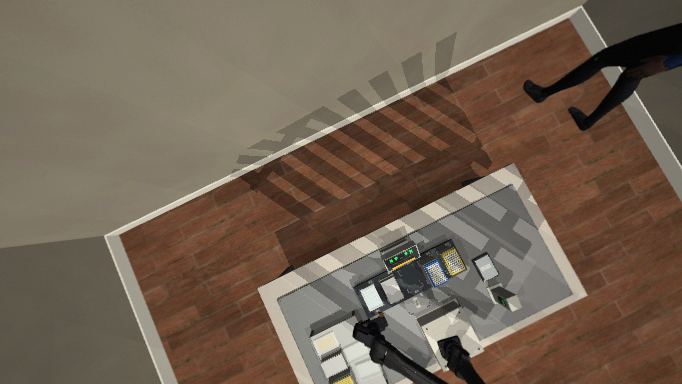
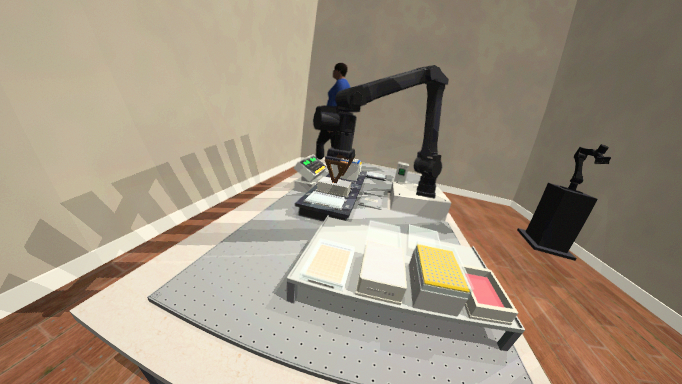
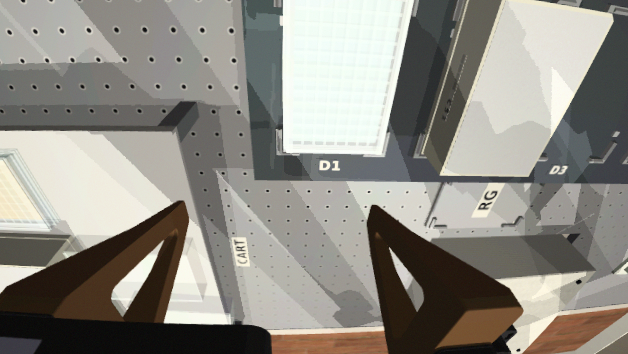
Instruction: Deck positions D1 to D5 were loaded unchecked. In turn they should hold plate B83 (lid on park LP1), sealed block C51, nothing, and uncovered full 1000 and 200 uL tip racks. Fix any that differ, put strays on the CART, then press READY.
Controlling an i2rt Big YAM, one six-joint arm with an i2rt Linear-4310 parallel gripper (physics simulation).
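Seen in the pictures: gripper, between the fingertips: (image 1: 370, 316) (image 2: 338, 179) (image 3: 279, 212); arm's base, origin of its link: (image 1: 449, 346) (image 2: 425, 193).
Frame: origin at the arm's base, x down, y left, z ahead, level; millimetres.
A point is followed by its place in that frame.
My gripper (image 3: 279, 212) @(x -78, y 370, z 308 mm) (image 2: 336, 180) @(x -78, y 370, z 308 mm) is open and empty above the pegboard, in front of D1 and beside the CART. A pale gridded plate (image 1: 371, 296) @(x 16, y 335, z 365 mm) (image 2: 325, 200) @(x 16, y 355, z 349 mm) (image 3: 345, 75) @(x 20, y 334, z 358 mm) sits at D1; I cannot tell whether a clear lid covers it. A pale block (image 1: 391, 289) @(x -14, y 217, z 383 mm) (image 2: 334, 187) @(x -3, y 254, z 361 mm) (image 3: 530, 90) @(x -14, y 213, z 387 mm) with a flat top sits between D1 and D3; its side marking is hard to read. D3 looks bare. A blue-edged tip rack (image 1: 435, 273) @(x -70, y -25, z 422 mm) and a yellow-edged tip rack (image 1: 453, 262) @(x -35, y -148, z 436 mm) stand farther along the deck. The CART tray (image 2: 341, 231) @(x 19, y 512, z 224 mm) (image 3: 110, 170) @(x 19, y 517, z 239 mm) is to the left.
The CART bears an amber plate (image 2: 329, 263) @(x 3, y 669, z 191 mm), a pale block (image 2: 383, 272) @(x -23, y 670, z 84 mm), a yellow rack (image 2: 442, 267) @(x -52, y 640, z -17 mm), a red-filled trough (image 2: 486, 291) @(x 5, y 595, z -137 mm) and clear lids. A panel with green lights (image 1: 401, 257) @(x -44, y 117, z 543 mm) (image 2: 311, 167) @(x -37, y 171, z 516 mm) stands behind the deck. A small device (image 2: 402, 171) @(x -6, y -344, z 146 mm) stands beyond the arm's base (image 2: 422, 202) @(x 16, y 96, z 9 mm).
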